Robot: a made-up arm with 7 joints.
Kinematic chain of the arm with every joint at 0, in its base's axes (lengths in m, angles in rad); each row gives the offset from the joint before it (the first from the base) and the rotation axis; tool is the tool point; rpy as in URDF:
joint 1: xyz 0.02 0 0.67 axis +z
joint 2: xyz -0.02 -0.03 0 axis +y
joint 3: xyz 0 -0.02 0.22 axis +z
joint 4: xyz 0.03 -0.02 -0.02 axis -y
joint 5: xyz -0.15 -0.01 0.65 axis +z
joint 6: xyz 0 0 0.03 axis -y
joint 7: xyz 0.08 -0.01 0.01 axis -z
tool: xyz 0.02 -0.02 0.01 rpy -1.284 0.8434 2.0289
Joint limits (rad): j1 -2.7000..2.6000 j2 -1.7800..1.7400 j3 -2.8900..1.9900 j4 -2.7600..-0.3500 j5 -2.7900..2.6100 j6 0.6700..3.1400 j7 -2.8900..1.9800
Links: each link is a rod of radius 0.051 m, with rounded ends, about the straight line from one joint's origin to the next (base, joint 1, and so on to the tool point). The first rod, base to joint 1, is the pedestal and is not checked.
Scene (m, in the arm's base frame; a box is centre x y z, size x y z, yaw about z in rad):
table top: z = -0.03
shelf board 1: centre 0 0.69 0.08 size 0.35 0.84 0.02 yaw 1.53
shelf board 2: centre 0 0.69 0.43 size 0.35 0.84 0.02 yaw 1.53
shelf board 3: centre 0 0.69 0.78 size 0.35 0.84 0.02 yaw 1.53
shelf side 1: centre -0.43 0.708 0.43 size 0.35 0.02 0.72 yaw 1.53
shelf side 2: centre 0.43 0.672 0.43 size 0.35 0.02 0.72 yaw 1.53
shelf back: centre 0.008 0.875 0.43 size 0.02 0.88 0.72 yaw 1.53
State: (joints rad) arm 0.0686 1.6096 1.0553 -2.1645 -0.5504 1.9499 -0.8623
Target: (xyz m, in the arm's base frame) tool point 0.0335 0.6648 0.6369
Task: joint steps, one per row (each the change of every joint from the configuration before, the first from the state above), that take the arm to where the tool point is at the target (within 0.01 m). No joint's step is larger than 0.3 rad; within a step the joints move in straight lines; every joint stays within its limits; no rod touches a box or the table.
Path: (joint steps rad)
1: 0.0723 -0.2310 -0.0920 -0.1660 -0.0070 -0.0103 -0.0368
2: 0.0722 -0.2310 -0.0921 -0.1660 -0.0070 -0.0104 -0.0369
3: 0.0723 -0.2311 -0.0920 -0.1661 -0.0070 -0.0103 -0.0368
4: -0.0811 0.1882 0.1630 -0.0324 -0.2232 0.1905 0.0676
5: -0.0811 0.1881 0.1630 -0.0325 -0.2232 0.1905 0.0675
6: -0.0810 0.1882 0.1630 -0.0325 -0.2233 0.1905 0.0676
7: -0.2554 0.1039 0.0841 0.1287 0.2748 -0.0666 -0.0787
8: -0.2554 0.1039 0.0841 0.1286 0.2747 -0.0665 -0.0788

